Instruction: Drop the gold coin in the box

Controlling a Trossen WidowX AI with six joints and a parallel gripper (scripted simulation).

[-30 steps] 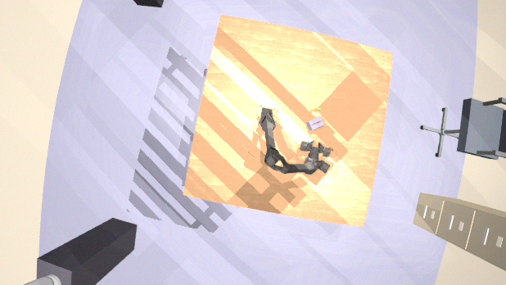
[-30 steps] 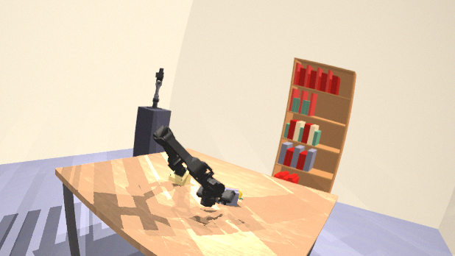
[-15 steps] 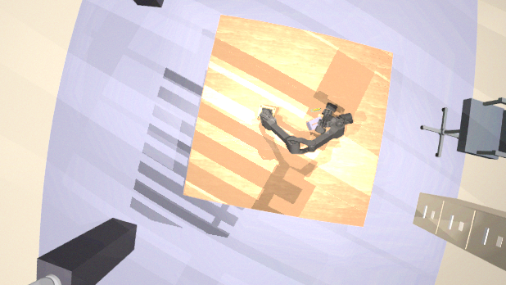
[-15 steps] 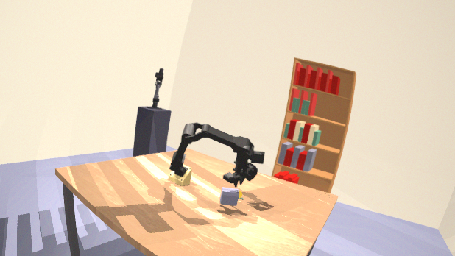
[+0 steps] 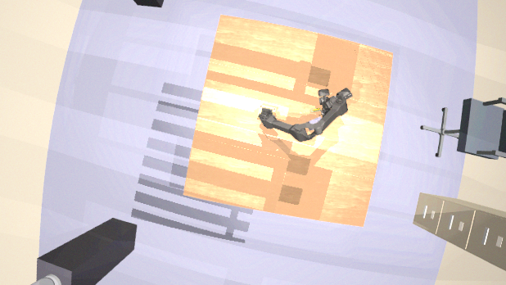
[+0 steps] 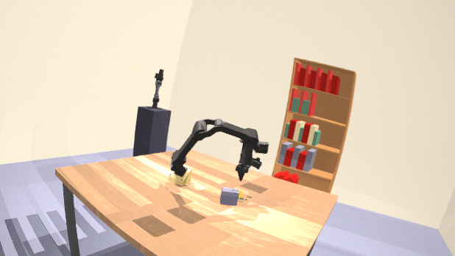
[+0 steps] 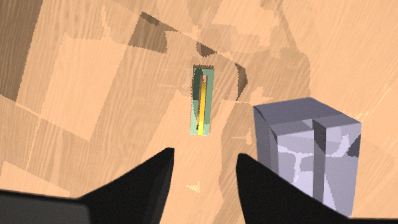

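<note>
Now: gripper tip 9 cm above the gold coin.
</note>
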